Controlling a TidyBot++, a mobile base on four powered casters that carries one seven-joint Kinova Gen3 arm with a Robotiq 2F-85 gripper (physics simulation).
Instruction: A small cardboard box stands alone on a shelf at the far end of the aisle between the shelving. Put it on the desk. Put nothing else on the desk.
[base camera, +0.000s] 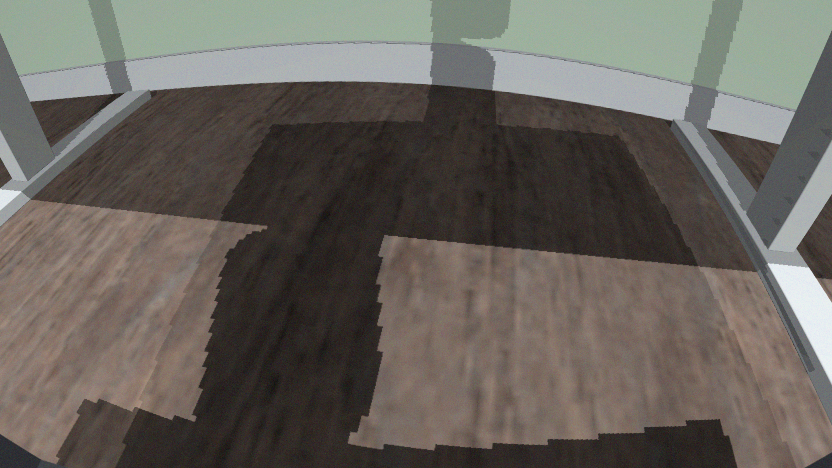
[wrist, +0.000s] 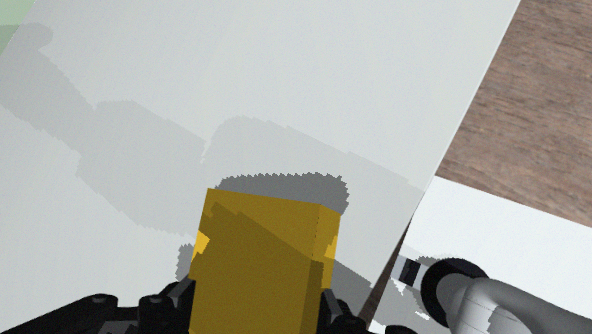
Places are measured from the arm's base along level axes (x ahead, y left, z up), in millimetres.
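Pixels of known places: gripper, fingertip midpoint: (wrist: 258, 299).
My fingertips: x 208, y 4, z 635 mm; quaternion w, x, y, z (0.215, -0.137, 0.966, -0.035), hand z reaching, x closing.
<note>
Ahead of a thing's pixels: the offset from my fingertips to its top centre. "*": to the spot under its first point. Level surfaces: height alone.
The small box {1 mm back, 8 mm right, 27 mm up} (wrist: 260, 250), yellow in the wrist view, is between the fingers of my gripper (wrist: 258, 299), which is shut on it. The box is over the white desk top {81 mm down} (wrist: 300, 75), inside its right-hand edge, with a dark shadow on the desk close to its far end. Whether its underside touches the desk is hidden. In the base camera view, the desk shows by its grey left leg {* 425 mm ahead, 703 mm left, 919 mm down} (base camera: 22, 128) and right leg {* 273 mm ahead, 481 mm right, 895 mm down} (base camera: 794, 168). The box and gripper do not show in that view.
The white top of my base (wrist: 505, 215) and part of my grey arm (wrist: 485, 300) are at the right, beside the desk edge. A pale wall base strip (base camera: 290, 64) and green wall (base camera: 261, 20) stand behind the desk legs. Brown floor {1031 mm down} (base camera: 523, 337) (wrist: 540, 100) shows.
</note>
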